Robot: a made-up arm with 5 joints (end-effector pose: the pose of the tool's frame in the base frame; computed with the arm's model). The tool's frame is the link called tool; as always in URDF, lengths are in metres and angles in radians. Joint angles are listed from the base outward.
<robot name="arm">
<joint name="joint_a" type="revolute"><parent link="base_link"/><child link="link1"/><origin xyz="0 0 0.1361" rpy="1.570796 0 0"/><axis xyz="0 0 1"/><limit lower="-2.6" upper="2.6"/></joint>
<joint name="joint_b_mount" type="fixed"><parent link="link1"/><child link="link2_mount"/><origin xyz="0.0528 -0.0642 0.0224"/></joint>
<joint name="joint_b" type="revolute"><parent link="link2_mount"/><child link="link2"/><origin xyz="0.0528 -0.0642 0.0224" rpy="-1.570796 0 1.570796"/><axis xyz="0 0 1"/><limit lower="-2.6" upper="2.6"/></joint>
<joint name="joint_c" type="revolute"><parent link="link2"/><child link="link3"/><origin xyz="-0.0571 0.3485 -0.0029" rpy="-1.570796 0 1.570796"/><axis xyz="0 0 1"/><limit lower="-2.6" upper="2.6"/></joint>
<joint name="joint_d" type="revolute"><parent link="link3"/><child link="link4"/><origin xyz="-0.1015 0.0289 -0.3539" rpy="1.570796 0 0"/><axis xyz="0 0 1"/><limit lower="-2.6" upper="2.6"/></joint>
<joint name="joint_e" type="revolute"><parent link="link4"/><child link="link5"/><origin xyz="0.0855 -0.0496 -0.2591" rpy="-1.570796 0 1.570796"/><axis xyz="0 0 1"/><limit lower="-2.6" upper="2.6"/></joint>
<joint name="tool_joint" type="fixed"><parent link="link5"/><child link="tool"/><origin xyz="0.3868 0.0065 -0.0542" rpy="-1.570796 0 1.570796"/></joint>
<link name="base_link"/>
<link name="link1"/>
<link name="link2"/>
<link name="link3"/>
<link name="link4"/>
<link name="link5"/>
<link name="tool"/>
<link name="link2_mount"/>
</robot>
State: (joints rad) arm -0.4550 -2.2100 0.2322 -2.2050 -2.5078
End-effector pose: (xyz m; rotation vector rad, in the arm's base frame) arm -0.1049 -0.1297 -0.1969 -1.5585 1.7879 -1.8944
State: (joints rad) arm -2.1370 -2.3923 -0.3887 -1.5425 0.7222
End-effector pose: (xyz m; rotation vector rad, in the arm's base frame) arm -0.2826 -0.8389 -0.3521 -0.8269 0.8413 2.3890
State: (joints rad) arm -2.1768 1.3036 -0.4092 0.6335 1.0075
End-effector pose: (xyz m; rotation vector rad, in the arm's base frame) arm -0.9026 0.1819 -0.0988 0.5227 0.9046 2.0065
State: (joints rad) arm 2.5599 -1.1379 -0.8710 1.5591 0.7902
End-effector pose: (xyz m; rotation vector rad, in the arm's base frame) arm -0.8524 0.0573 0.1449 0.4641 2.0277 0.2121
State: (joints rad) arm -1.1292 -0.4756 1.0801 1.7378 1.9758
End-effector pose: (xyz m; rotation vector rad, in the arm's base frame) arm 0.1156 -0.2609 -0.3417 -0.5097 0.2869 1.0684
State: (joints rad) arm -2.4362 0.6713 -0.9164 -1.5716 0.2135
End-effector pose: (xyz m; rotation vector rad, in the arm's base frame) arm -0.2986 0.8410 0.2420 0.8834 2.8271 -1.0414
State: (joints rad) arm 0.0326 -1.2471 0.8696 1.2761 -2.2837
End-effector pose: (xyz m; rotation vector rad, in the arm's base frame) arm 0.2599 -0.1225 0.5695 0.3461 3.0590 -0.1958
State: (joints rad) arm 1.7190 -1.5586 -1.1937 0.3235 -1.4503
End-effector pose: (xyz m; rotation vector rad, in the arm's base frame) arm -0.1507 -0.2907 0.1598 -0.7803 -1.2491 1.0962
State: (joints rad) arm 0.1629 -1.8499 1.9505 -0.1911 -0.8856
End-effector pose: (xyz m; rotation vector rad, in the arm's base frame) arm 0.1526 -0.2570 0.3153 2.1019 2.0445 -0.7411
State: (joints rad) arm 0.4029 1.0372 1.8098 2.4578 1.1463
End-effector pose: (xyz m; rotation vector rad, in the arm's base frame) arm -0.3649 0.0966 0.1984 -2.0987 1.1856 -0.8967
